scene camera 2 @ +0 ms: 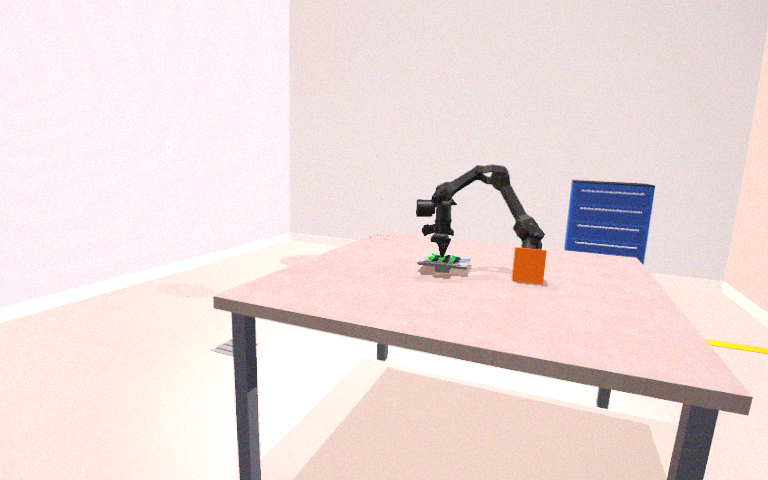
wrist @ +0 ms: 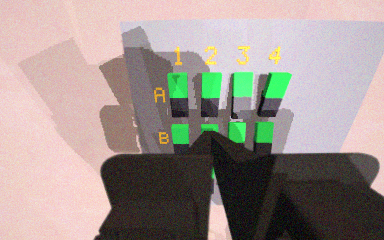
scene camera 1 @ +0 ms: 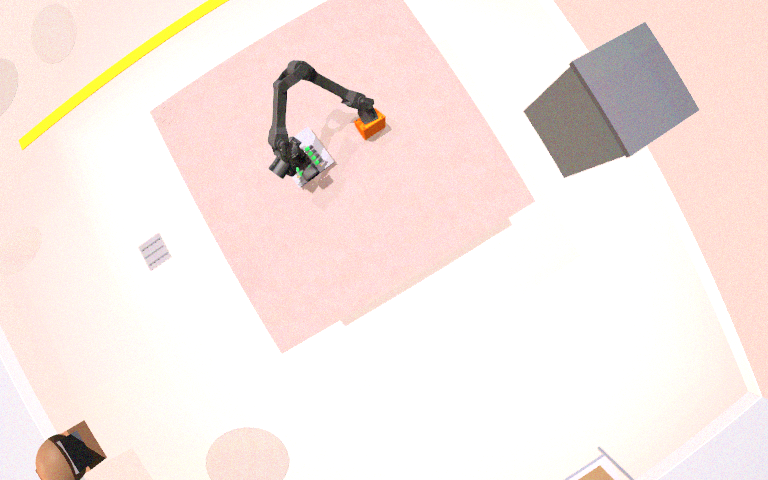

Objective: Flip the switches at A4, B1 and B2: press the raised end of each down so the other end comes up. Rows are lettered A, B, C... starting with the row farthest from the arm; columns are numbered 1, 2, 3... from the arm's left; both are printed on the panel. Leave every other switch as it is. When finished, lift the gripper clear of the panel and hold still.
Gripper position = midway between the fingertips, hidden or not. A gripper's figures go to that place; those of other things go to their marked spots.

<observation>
My gripper [wrist: 208, 136]: 0.11 m from the lens. A switch [wrist: 276, 84] is 0.11 m from the lens.
</observation>
